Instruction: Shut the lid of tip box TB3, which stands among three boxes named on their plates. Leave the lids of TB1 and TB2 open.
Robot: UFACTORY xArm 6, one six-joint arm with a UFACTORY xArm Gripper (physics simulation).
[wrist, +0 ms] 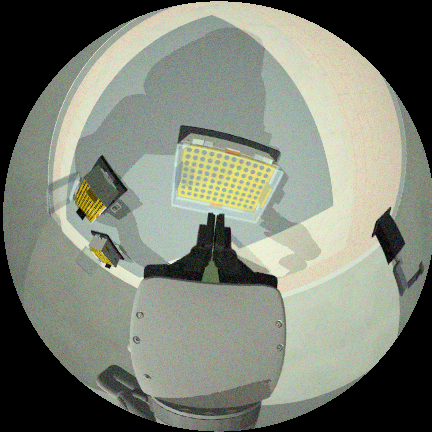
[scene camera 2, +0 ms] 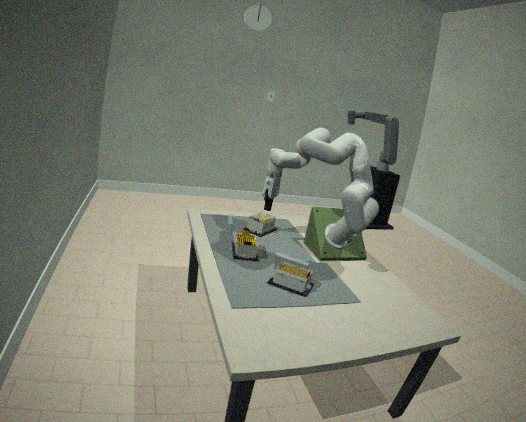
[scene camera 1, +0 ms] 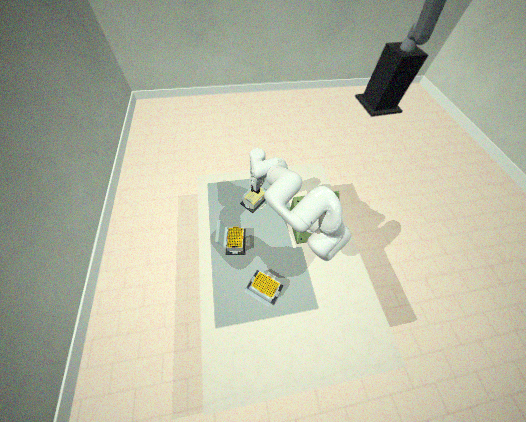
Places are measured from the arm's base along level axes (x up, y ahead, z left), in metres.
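Where they show: gripper, fingertip midpoint: (wrist: 214,222) (scene camera 2: 267,210) (scene camera 1: 256,192); arm's base, link origin: (scene camera 2: 335,236).
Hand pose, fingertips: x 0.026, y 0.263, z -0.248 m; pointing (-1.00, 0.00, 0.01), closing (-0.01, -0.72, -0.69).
Things, the pixels of their top centre, and the offset from my fingertips. Level surfaces: height alone.
- far tip box, top centre: (wrist: 220,196) (scene camera 2: 265,216) (scene camera 1: 256,194) dx -0.037, dy +0.002, dz -0.009 m
- middle tip box, top centre: (wrist: 83,207) (scene camera 2: 247,236) (scene camera 1: 235,236) dx -0.040, dy +0.174, dz +0.229 m
- grey-blue mat, surface height: dx -0.114 m
- pale table, surface height: dx -0.117 m
The far tip box (scene camera 1: 254,199) (scene camera 2: 262,223) (wrist: 225,177) has its clear lid lying over the yellow tip rack; whether it is fully seated I cannot tell. The middle tip box (scene camera 1: 235,237) (scene camera 2: 246,246) (wrist: 95,195) and the near tip box (scene camera 1: 265,285) (scene camera 2: 293,276) (wrist: 104,250) show bare yellow racks, with their clear lids standing open. The name plates are too small to read, so I cannot tell which box is TB3. My gripper (scene camera 1: 255,191) (scene camera 2: 268,207) (wrist: 214,222) is shut and empty, above the far box, by its lid's edge in the wrist view.
The boxes stand on a grey-blue mat (scene camera 1: 230,310) (scene camera 2: 240,295) (wrist: 300,165) on the pale table (scene camera 2: 325,335). The arm's green base (scene camera 1: 300,235) (scene camera 2: 320,240) is to the right of the mat. A black pedestal (scene camera 1: 395,75) (scene camera 2: 387,200) (wrist: 390,237) with a grey arm stands beyond the table.
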